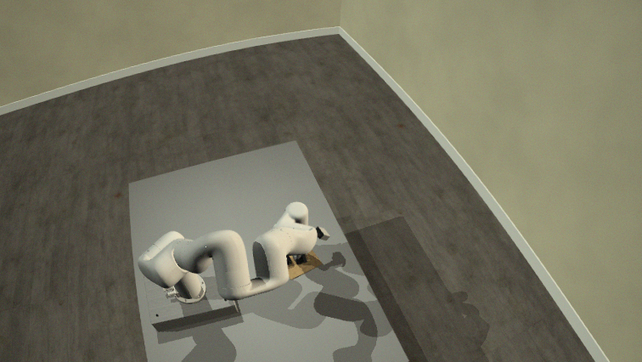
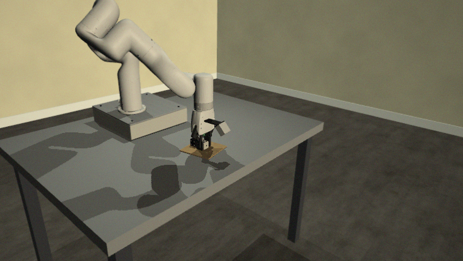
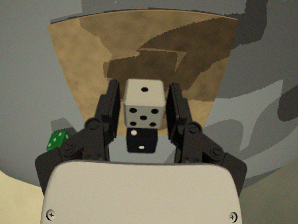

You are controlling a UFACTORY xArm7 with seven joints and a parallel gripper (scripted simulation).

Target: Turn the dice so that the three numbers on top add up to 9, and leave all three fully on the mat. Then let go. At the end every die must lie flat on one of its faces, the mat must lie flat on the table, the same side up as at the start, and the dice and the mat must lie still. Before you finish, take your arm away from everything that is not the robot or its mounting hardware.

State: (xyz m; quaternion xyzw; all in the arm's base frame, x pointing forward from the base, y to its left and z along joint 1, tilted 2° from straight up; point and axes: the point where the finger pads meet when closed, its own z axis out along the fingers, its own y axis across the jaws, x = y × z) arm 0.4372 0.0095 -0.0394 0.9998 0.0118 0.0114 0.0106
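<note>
Right now my hand is 10 mm above the white die. The rest, counted from my hand: black die 50 mm behind, 10 mm below; then green die 90 mm behind, 110 mm to the left, 10 mm below; then tan mat 20 mm below.
</note>
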